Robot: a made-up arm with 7 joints.
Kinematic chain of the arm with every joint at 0, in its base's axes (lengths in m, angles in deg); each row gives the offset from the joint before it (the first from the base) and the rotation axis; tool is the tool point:
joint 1: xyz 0 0.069 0 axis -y
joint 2: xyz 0 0.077 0 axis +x
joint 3: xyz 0 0 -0.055 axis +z
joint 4: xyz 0 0 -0.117 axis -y
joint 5: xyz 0 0 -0.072 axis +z
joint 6: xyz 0 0 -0.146 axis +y
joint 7: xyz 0 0 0 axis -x
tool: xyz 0 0 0
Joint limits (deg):
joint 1: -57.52..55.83
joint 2: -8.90..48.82
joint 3: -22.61..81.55
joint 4: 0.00..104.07
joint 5: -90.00..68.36
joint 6: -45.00..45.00
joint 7: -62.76..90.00
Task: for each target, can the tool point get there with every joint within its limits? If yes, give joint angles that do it. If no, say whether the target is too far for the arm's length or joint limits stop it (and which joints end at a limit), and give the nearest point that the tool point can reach.
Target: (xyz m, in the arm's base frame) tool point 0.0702 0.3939 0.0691
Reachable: yes | joints 39.39 40.61 63.18 94.57 30.03 -25.81 25.40
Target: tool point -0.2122 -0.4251 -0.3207
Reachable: no: too far | nearest point -0.1603 0.0333 -0.2908 | short by 0.462 m
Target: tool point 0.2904 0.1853 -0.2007
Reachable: yes | joints 29.76 -4.29 22.44 49.18 10.89 29.37 55.55
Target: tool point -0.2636 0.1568 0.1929
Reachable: no: joint limits stop it (at a limit: joint 1, joint 2, joint 3, joint 4) | nearest point -0.0480 0.3733 0.0701 | short by 0.329 m
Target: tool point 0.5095 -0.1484 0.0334
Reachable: no: too far | nearest point 0.3277 0.0325 -0.0250 | short by 0.263 m
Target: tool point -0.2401 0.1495 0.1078
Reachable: no: joint limits stop it (at a limit: joint 1, joint 2, joint 3, joint 4) | nearest point -0.0480 0.3733 0.0701 | short by 0.297 m
